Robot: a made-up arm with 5 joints.
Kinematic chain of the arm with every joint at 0, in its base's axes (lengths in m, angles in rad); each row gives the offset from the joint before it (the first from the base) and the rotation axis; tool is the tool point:
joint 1: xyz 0 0 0.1 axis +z
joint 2: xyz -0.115 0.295 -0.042 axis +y
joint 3: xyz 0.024 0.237 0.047 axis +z
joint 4: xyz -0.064 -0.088 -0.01 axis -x
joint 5: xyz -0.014 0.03 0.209 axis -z
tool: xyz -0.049 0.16 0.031
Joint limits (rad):
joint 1: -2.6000..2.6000
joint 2: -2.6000..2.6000
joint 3: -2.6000..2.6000
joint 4: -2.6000..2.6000
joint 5: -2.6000..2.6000
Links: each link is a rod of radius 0.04 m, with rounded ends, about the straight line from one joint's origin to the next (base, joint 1, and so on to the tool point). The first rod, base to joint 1, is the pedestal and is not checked.
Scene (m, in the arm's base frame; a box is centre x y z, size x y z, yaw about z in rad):
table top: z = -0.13
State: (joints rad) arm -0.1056 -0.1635 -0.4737 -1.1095 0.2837
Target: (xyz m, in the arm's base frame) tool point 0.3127 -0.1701 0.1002
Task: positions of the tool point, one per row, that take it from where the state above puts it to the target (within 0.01 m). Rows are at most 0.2 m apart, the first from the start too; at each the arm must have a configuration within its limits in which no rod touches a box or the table.
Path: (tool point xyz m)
1: -0.0739 0.3733 0.3700
2: 0.0995 0.2749 0.3560
3: 0.2260 0.1316 0.3036
4: 0.2946 -0.0266 0.2152
5: 0.3127 -0.1701 0.1002

